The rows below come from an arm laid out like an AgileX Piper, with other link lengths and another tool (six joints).
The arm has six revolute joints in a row. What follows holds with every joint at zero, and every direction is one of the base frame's. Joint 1 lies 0.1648 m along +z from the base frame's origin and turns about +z. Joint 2 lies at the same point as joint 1 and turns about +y. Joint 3 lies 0.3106 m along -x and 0.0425 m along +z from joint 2 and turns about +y. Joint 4 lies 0.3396 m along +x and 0.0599 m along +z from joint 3 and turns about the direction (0.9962, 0, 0.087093). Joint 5 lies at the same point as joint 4 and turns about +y. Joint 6 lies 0.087 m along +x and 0.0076 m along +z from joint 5 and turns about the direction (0.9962, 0, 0.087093). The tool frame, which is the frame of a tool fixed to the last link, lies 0.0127 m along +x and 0.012 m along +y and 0.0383 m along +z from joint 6; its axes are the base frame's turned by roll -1.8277, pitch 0.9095 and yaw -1.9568 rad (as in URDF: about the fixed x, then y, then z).
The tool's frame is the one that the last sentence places.
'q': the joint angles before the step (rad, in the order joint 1, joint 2, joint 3, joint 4, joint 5, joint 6). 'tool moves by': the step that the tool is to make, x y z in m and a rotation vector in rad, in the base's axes. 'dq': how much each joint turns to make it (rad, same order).
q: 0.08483 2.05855 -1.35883 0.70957 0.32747 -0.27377
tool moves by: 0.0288 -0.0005 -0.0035 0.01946 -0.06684 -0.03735
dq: 0.00007 0.08591 -0.10677 0.08210 -0.05040 -0.05193
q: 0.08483 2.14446 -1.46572 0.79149 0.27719 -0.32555
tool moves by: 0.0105 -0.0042 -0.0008 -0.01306 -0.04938 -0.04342
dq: 0.00009 0.03003 -0.03269 0.01227 -0.06445 -0.00242
